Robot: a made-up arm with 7 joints. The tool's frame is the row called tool.
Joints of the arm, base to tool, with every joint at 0 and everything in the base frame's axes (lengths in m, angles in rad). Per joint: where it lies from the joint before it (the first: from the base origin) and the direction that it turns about. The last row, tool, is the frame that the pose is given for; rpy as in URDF.
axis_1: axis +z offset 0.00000 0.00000 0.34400
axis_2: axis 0 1 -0.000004 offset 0.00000 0.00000 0.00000
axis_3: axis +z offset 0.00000 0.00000 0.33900
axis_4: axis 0 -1 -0.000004 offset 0.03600 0.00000 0.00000
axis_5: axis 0 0.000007 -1 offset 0.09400 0.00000 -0.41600
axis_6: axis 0 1 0.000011 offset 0.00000 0.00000 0.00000
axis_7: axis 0 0.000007 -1 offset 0.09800 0.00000 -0.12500
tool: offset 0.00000 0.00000 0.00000 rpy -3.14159 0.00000 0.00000
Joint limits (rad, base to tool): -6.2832..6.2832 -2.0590..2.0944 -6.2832..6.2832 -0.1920..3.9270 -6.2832..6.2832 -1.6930..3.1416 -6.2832..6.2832
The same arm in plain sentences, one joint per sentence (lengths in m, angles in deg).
The arm has seven revolute joints in a row. What follows holds with every joint at zero, and every direction is one of the base frame's. Joint 1 lies 0.344 m along +z from the base frame's origin and turns about +z, from -360 to 360 deg. Joint 2 lies at the same point as joint 1 and turns about +y, from -117.97 to 120 deg. Joint 3 lies 0.339 m along +z from joint 2 and turns about +z, from -360 to 360 deg. Joint 4 lies 0.036 m along +x from joint 3 and turns about -y, from -11 to 225 deg. Joint 5 lies 0.094 m along +x and 0.416 m along -z from joint 4 and turns about -z, from -360 to 360 deg. Joint 6 lies at the same point as joint 5 and turns about +y, from -97 to 180 deg. Joint 7 lies 0.098 m along +x and 0.125 m along -z from joint 6 and turns about -z, from -360 to 360 deg. The tool frame, which is the frame that the pose is given for, lies at the same point as joint 7; its axes are the base frame's turned by roll -180, pitch 0 and yaw 0 deg (as in URDF: about the fixed x, then y, then z).
